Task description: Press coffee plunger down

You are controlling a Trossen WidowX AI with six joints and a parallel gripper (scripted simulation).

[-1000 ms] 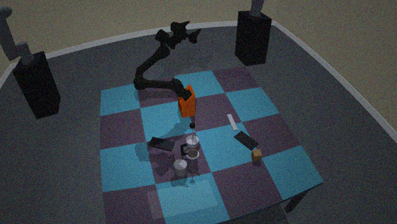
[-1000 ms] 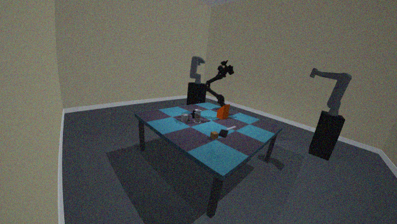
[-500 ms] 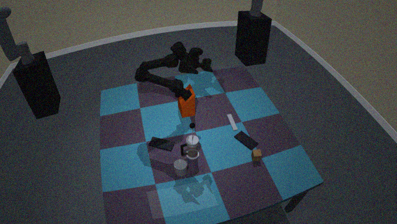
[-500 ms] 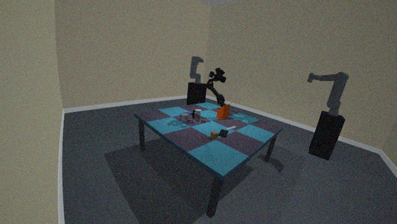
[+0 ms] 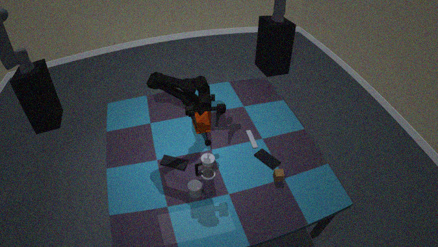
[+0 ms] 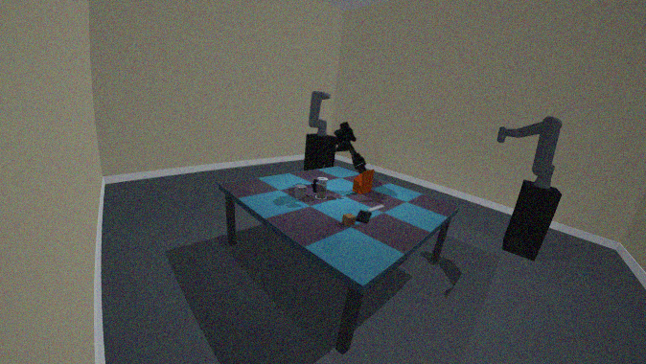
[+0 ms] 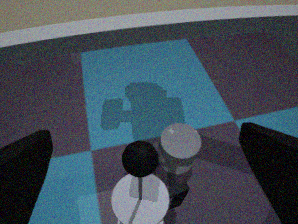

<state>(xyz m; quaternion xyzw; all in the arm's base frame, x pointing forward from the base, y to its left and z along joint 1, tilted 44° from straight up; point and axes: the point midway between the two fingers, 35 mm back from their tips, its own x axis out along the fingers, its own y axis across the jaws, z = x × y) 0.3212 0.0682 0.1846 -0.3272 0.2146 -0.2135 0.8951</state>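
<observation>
Right now my gripper tip is 30 mm short of the coffee press, 20 mm to the left of it and 200 mm above it. Round my gripper tip: small brown block: 190 mm ahead, 340 mm to the left, 300 mm below.
</observation>
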